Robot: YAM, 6 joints.
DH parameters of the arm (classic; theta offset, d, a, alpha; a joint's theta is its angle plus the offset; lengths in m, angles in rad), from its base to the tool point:
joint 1: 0 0.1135 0.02 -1.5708
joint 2: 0 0 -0.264 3.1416
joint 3: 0.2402 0 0.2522 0
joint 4: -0.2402 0 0.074 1.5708
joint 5: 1.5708 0 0 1.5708
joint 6: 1.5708 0.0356 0 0
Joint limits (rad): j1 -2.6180..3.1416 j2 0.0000..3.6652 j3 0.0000..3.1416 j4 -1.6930..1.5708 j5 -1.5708..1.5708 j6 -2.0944..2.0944
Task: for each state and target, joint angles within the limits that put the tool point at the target. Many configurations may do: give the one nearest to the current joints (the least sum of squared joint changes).
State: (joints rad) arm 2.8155 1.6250 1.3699 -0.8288 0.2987 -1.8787
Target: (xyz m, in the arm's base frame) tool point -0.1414 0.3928 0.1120
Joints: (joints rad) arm 1.9455 2.1736 1.4647 -0.6498 0.3488 -1.8787
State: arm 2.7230 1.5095 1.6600 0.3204 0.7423 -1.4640
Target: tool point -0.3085 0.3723 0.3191
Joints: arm 2.3114 2.0080 1.6529 0.3087 0.7214 -1.4640
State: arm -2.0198 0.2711 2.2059 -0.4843 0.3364 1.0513
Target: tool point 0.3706 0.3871 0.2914
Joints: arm -2.3563 0.0000 2.5576 -0.4577 0.3348 1.0513
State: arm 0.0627 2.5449 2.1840 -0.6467 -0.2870 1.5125
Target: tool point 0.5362 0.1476 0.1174
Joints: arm 0.2500 2.6133 2.2199 -0.6021 -0.2946 1.5125
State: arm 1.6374 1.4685 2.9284 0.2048 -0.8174 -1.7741
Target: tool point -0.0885 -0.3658 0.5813
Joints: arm 1.3988 0.9889 3.1078 0.2529 -0.7626 -1.7741
